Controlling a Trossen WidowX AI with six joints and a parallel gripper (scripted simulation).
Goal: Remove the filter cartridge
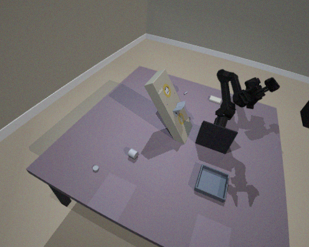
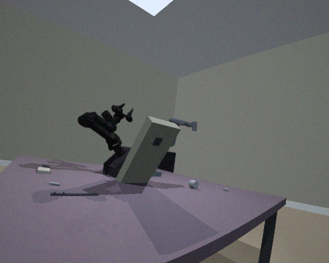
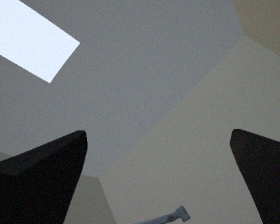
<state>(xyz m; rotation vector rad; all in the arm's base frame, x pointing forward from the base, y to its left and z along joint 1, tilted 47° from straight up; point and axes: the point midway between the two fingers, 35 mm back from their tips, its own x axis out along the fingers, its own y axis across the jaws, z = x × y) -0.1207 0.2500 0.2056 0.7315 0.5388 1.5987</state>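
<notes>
Now: the round filter cartridge 450 mm ahead of my gripper tip, 240 mm below it and 20 mm to the right of it. From my gripper tip the other things lie so: grey tray (500 mm below, 240 mm to the left, 30 mm ahead); pale block (500 mm to the right, 500 mm below, 180 mm ahead).
</notes>
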